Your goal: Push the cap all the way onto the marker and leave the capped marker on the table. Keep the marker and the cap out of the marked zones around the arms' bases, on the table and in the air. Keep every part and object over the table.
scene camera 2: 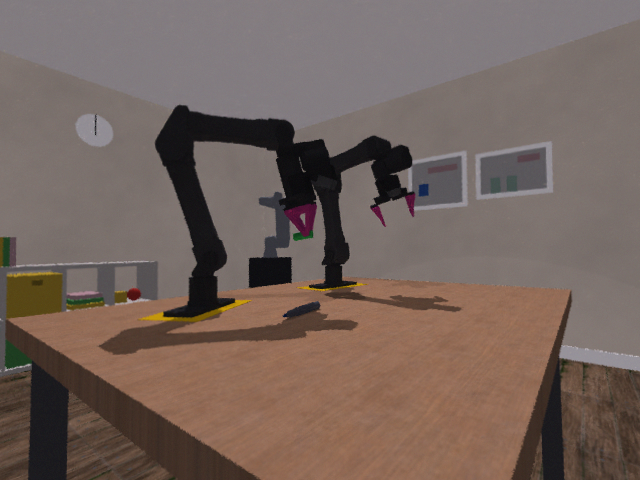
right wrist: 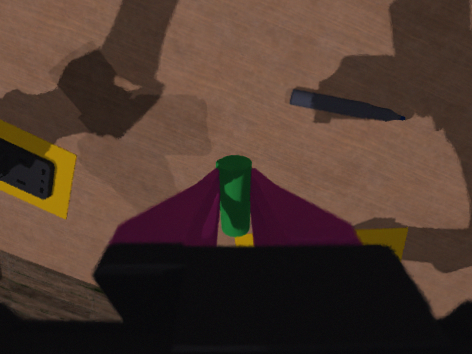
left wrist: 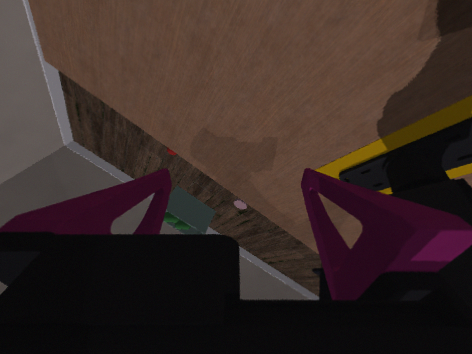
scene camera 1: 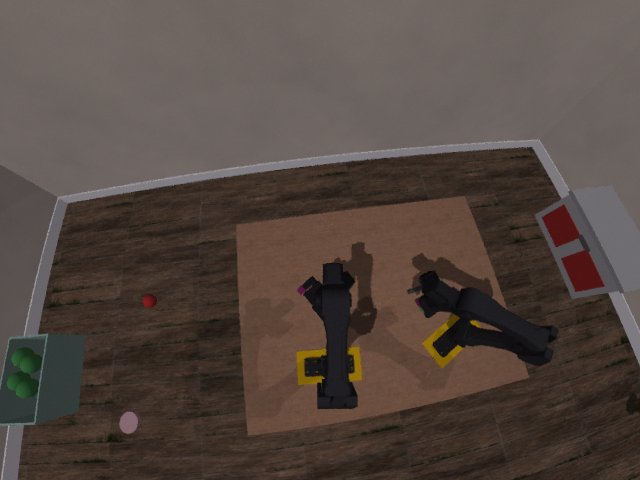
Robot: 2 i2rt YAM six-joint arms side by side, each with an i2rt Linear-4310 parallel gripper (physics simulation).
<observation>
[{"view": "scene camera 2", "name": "my right gripper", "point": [307, 235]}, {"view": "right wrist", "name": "my right gripper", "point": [235, 177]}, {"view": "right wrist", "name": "dark marker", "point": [301, 98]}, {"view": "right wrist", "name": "green cap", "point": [234, 171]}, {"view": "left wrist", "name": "my left gripper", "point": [236, 176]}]
</observation>
